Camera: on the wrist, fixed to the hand. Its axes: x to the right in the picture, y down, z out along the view.
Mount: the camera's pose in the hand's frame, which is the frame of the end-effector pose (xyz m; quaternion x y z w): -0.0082 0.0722 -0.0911 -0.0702 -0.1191 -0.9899 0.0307
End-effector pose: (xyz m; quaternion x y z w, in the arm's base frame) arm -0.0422 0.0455 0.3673 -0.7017 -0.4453 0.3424 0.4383
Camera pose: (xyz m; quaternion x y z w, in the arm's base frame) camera 0.0576 -0.0062 0.3364 0.4293 -0.7845 -0.3711 0.2501
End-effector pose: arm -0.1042 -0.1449 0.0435 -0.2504 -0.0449 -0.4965 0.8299
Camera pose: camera -0.0631 -0.1527 -0.0652 0.0806 0.3132 0.8101 0.4890
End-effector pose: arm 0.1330 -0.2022 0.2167 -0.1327 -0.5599 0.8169 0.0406
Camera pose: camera 0.1707 -0.1483 0.1205 0.6446 -0.2107 -0.0386 0.7339
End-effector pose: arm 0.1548 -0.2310 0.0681 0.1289 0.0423 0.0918 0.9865
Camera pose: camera 0.1247 -0.1415 -0.0002 -0.0962 0.0050 -0.9861 0.1352
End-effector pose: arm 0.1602 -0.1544 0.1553 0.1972 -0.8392 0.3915 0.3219
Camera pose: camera 0.1591 -0.0379 0.1556 0.8608 0.1036 -0.3890 0.3113
